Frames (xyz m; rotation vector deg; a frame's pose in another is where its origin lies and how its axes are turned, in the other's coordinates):
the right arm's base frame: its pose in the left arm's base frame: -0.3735 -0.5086 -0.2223 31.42 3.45 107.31
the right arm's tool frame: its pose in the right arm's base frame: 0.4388 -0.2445 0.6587 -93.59 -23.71 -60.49
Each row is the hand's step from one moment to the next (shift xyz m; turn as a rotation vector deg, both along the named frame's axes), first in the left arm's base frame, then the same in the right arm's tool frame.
Working: the left arm's base frame: its pose in the right arm's tool frame: -0.2917 0.3212 -0.1833 16.04 64.27 -19.60

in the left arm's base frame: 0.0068 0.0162 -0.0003 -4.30 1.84 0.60
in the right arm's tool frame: 0.0090 0.0141 -0.0056 -0.45 1.99 4.25
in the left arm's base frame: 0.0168 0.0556 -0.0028 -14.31 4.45 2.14
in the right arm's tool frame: 0.0267 0.0498 -0.0138 -2.04 5.04 14.13
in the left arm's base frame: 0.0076 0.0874 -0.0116 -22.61 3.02 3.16
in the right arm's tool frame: 0.0287 0.0834 -0.0075 -5.03 4.39 22.04
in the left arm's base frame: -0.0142 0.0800 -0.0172 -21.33 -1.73 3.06
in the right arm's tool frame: 0.0125 0.0815 0.0097 -6.53 -0.07 20.61
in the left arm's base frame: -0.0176 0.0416 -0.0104 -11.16 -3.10 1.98
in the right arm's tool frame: 0.0013 0.0442 0.0138 -3.99 -2.19 10.83
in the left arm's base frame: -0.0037 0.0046 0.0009 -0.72 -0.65 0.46
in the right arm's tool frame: 0.0012 0.0043 0.0040 -0.16 -0.68 0.81
